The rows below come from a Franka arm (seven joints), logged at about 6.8 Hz.
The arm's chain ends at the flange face. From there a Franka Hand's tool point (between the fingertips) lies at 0.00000 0.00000 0.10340 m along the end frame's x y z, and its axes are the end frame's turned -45 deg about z.
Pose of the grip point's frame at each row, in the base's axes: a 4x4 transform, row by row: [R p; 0 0 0 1], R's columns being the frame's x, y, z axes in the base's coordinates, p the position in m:
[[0.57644 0.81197 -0.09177 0.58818], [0.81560 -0.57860 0.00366 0.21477], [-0.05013 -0.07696 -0.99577 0.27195], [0 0 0 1]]
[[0.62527 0.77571 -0.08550 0.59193], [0.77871 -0.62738 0.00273 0.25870], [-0.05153 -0.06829 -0.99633 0.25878], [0 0 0 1]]
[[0.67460 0.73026 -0.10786 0.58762], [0.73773 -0.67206 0.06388 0.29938], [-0.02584 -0.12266 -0.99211 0.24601], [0 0 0 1]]
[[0.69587 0.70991 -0.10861 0.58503], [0.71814 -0.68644 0.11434 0.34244], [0.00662 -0.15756 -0.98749 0.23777], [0 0 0 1]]
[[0.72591 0.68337 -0.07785 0.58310], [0.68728 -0.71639 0.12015 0.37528], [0.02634 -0.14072 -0.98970 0.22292], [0 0 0 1]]
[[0.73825 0.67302 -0.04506 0.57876], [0.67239 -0.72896 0.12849 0.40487], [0.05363 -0.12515 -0.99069 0.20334], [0 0 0 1]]
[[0.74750 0.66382 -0.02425 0.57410], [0.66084 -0.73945 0.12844 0.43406], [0.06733 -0.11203 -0.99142 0.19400], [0 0 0 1]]
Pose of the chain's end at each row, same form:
[[0.98175 0.16654 -0.09177 0.59767], [0.16758 -0.98585 0.00366 0.21439], [-0.08987 -0.01897 -0.99577 0.37491], [0 0 0 1]]
[[0.99064 0.10638 -0.08550 0.60077], [0.10701 -0.99426 0.00273 0.25842], [-0.08473 -0.01185 -0.99633 0.36180], [0 0 0 1]]
[[0.99339 0.03936 -0.10786 0.59877], [0.04644 -0.99687 0.06388 0.29277], [-0.10501 -0.06846 -0.99211 0.34859], [0 0 0 1]]
[[0.99404 0.00993 -0.10861 0.59626], [0.02242 -0.99319 0.11434 0.33062], [-0.10673 -0.11609 -0.98749 0.33988], [0 0 0 1]]
[[0.99651 -0.03008 -0.07785 0.59115], [-0.02058 -0.99254 0.12015 0.36286], [-0.08088 -0.11813 -0.98970 0.32525], [0 0 0 1]]
[[0.99792 -0.04612 -0.04506 0.58342], [-0.04000 -0.99090 0.12849 0.39158], [-0.05057 -0.12642 -0.99069 0.30578], [0 0 0 1]]
[[0.99795 -0.05917 -0.02425 0.57661], [-0.05559 -0.99015 0.12844 0.42078], [-0.03161 -0.12683 -0.99142 0.29651], [0 0 0 1]]

